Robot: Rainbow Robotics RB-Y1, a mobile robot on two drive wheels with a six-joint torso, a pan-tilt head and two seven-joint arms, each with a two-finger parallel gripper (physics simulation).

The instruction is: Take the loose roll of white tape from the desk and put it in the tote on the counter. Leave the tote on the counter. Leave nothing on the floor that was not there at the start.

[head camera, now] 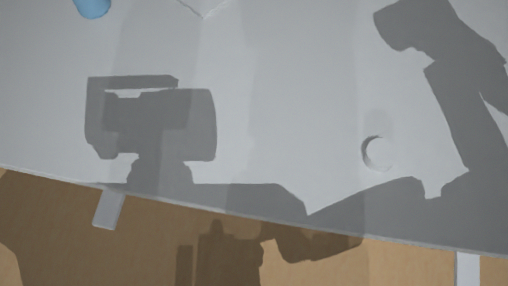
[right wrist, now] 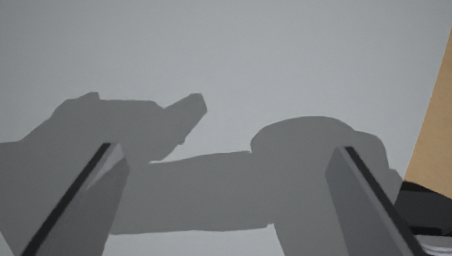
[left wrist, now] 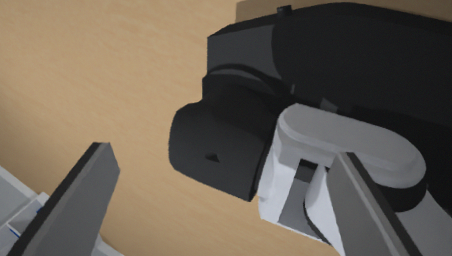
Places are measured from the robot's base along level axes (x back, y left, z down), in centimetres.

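Where they show: left gripper, fingertip midpoint: (left wrist: 223, 162); right gripper, fingertip midpoint: (right wrist: 227, 158).
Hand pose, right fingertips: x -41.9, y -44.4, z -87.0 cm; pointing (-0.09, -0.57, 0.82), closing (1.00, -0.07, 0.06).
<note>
After its pixels a point has its place.
A small round white thing (head camera: 381, 154) @(x -38.7, y -18.5, z -74.4 cm), seemingly the roll of white tape, lies on the white desk (head camera: 300, 100) @(x -49.9, y -6.6, z -72.0 cm) (right wrist: 280, 55) @(x -37.7, y -53.1, z -72.0 cm) near its front edge, right of centre in the head view. It barely stands out from the desk top. My right gripper (right wrist: 227, 158) @(x -41.9, y -44.4, z -87.0 cm) is open and empty above the desk; the roll does not show between its fingers or elsewhere in the right wrist view. My left gripper (left wrist: 223, 162) @(x 36.9, y 21.7, z -50.7 cm) is open and empty above the wooden floor, beside my own body. The tote and the counter cannot be made out.
A blue bottle (head camera: 92, 7) @(x -70.1, y 33.4, z -75.6 cm) stands at the upper left of the head view. The edge of a flat white piece (head camera: 202, 16) @(x -69.0, y 11.6, z -72.8 cm) shows near the top. Two desk legs (head camera: 109, 209) (head camera: 468, 270) show below the front edge. My black base (left wrist: 350, 55) @(x 30.2, y 16.7, z -16.9 cm) fills the left wrist view's upper right.
</note>
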